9 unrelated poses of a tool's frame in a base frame.
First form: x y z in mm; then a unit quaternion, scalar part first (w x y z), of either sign.
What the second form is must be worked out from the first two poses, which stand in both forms.
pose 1, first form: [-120.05 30.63 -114.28 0.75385 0.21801 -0.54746 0.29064]
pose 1, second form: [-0.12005 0.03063 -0.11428 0.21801 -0.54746 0.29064 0.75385]
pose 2, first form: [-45.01 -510.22 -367.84 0.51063 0.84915 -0.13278 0.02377]
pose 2, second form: [-0.04501 -0.51022 -0.36784 0.84915 -0.13278 0.02377 0.51063]
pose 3, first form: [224.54 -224.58 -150.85 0.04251 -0.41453 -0.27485 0.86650]
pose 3, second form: [0.22454 -0.22458 -0.15085 -0.41453 -0.27485 0.86650 0.04251]
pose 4, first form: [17.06 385.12 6.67 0.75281 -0.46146 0.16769 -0.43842]
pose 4, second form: [0.01706 0.38512 0.00667 -0.46146 0.16769 -0.43842 0.75281]
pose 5, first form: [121.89 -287.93 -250.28 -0.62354 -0.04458 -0.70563 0.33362]
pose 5, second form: [0.12189 -0.28793 -0.25028 0.04458 0.70563 -0.33362 0.62354]
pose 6, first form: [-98.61 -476.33 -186.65 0.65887 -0.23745 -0.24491 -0.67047]
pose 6, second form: [-0.09861 -0.47633 -0.18665 -0.23745 -0.24491 -0.67047 0.65887]
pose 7, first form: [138.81 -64.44 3.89 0.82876 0.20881 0.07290 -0.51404]
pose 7, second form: [0.13881 -0.06444 0.00389 0.20881 0.07290 -0.51404 0.82876]
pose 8, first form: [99.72 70.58 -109.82 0.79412 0.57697 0.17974 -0.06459]
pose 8, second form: [0.09972 0.07058 -0.10982 0.57697 0.17974 -0.06459 0.79412]
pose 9, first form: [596.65 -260.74 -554.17 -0.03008 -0.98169 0.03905 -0.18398]
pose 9, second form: [0.59665 -0.26074 -0.55417 0.98169 -0.03905 0.18398 0.03008]
